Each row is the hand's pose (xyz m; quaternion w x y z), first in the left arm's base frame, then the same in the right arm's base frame.
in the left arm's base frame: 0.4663 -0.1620 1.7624 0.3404 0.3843 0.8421 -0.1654
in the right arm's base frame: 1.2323 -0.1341 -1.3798 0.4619 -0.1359 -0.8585 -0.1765
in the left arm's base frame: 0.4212 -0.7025 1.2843 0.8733 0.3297 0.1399 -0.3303
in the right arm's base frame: 0.5899 -0.2067 -1.7034 0.3276 0.4203 0.8339 -0.1434
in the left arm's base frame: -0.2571 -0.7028 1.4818 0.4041 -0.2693 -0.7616 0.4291
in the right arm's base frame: 0.6168 -0.8513 -1.4156 0.7410 0.4545 -0.4839 0.1004
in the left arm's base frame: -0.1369 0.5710 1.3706 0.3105 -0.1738 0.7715 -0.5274
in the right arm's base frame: 1.0191 -0.2102 -0.3781 0.0787 0.4078 -0.8744 -0.2509
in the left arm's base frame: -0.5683 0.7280 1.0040 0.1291 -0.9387 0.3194 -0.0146
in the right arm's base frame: 0.6517 -0.3763 0.0491 0.3730 -0.5584 0.0849 0.7361
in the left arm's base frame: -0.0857 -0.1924 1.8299 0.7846 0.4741 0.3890 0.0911
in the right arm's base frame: 1.1590 -0.6360 -1.1498 0.0300 -0.6591 -0.7402 -0.1298
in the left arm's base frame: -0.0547 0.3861 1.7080 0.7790 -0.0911 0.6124 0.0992
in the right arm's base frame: 1.2722 -0.3383 -0.6507 0.1238 0.2838 0.7517 0.5823
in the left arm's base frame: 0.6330 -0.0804 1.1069 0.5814 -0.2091 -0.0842 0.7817
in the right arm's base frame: 0.7096 0.2810 -1.2438 0.3440 0.6547 -0.1498 0.6562
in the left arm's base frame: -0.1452 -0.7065 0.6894 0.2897 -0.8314 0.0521 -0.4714
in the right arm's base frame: -0.0733 -0.4650 -1.2933 0.6613 -0.6293 0.2788 0.2982
